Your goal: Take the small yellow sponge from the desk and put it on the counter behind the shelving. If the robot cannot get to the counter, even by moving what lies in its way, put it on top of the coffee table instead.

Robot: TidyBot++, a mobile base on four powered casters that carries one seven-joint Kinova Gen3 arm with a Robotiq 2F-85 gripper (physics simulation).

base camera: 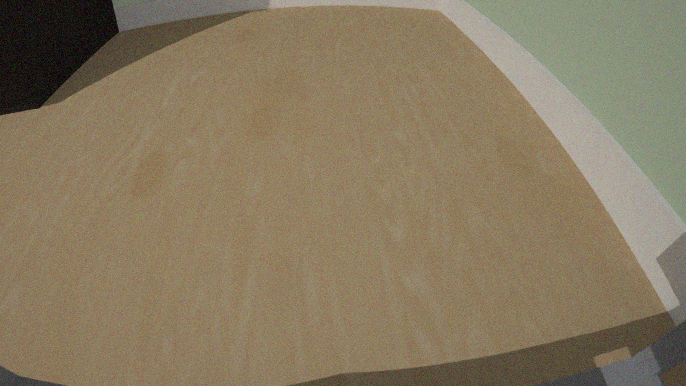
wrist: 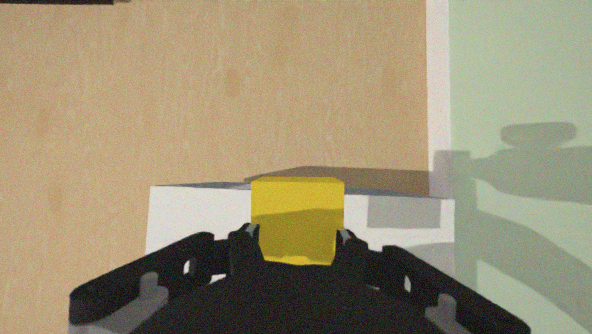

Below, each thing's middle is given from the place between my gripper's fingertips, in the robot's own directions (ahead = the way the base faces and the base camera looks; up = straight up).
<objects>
Right now the yellow sponge (wrist: 299, 217) is 1 cm behind my hand.
</objects>
